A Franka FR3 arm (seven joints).
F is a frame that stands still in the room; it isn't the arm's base.
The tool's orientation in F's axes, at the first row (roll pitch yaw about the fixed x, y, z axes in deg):
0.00, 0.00, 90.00
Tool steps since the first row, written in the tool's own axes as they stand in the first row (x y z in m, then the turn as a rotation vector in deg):
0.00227, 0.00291, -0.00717, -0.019, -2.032, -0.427
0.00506, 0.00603, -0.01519, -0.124, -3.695, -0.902
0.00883, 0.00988, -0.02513, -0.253, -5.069, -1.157
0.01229, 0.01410, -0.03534, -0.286, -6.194, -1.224
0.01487, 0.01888, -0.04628, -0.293, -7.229, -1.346
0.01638, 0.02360, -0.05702, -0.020, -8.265, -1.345
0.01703, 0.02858, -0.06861, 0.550, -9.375, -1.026
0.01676, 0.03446, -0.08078, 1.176, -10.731, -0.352
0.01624, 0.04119, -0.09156, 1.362, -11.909, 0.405
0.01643, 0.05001, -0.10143, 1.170, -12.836, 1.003
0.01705, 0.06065, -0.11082, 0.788, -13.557, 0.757
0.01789, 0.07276, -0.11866, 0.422, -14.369, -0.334
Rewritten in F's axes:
-0.00291, 0.00227, -0.00717, 2.032, -0.019, -0.427
-0.00603, 0.00506, -0.01519, 3.695, -0.124, -0.902
-0.00988, 0.00883, -0.02513, 5.069, -0.253, -1.157
-0.01410, 0.01229, -0.03534, 6.194, -0.286, -1.224
-0.01888, 0.01487, -0.04628, 7.229, -0.293, -1.346
-0.02360, 0.01638, -0.05702, 8.265, -0.020, -1.345
-0.02858, 0.01703, -0.06861, 9.375, 0.550, -1.026
-0.03446, 0.01676, -0.08078, 10.731, 1.176, -0.352
-0.04119, 0.01624, -0.09156, 11.909, 1.362, 0.405
-0.05001, 0.01643, -0.10143, 12.836, 1.170, 1.003
-0.06065, 0.01705, -0.11082, 13.557, 0.788, 0.757
-0.07276, 0.01789, -0.11866, 14.369, 0.422, -0.334

